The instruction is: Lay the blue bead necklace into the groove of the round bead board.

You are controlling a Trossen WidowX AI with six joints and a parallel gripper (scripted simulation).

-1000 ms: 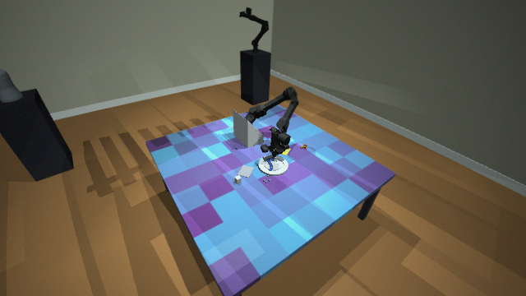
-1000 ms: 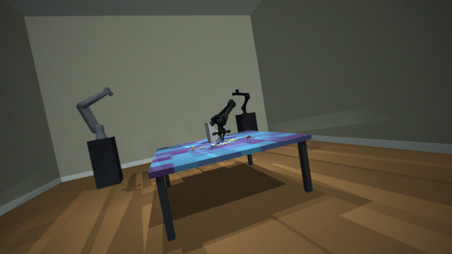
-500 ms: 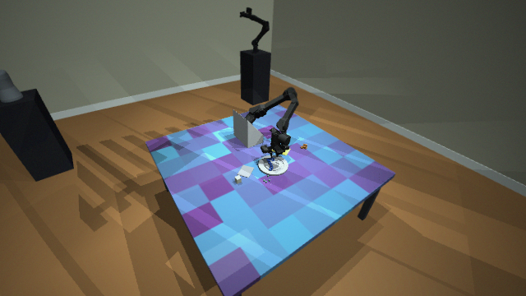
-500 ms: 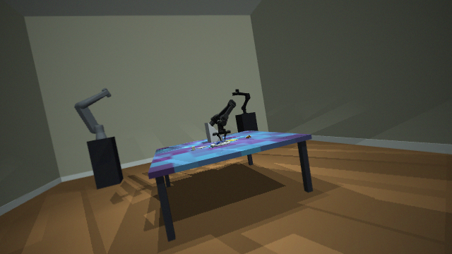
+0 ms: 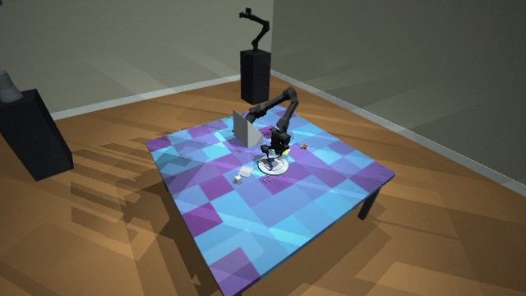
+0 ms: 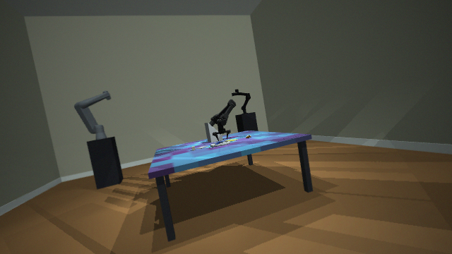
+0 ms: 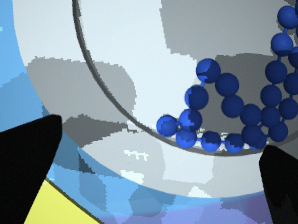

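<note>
Right now the round white bead board is 50 mm to the right of my gripper tip, 40 mm ahead of it and 20 mm below it. Also, from my gripper tip: cream cube 320 mm to the right, 30 mm ahead, 10 mm below; yellow patch 120 mm to the left, 50 mm behind, 20 mm below; flat grey square 230 mm to the right, 20 mm below, 20 mm behind.
</note>
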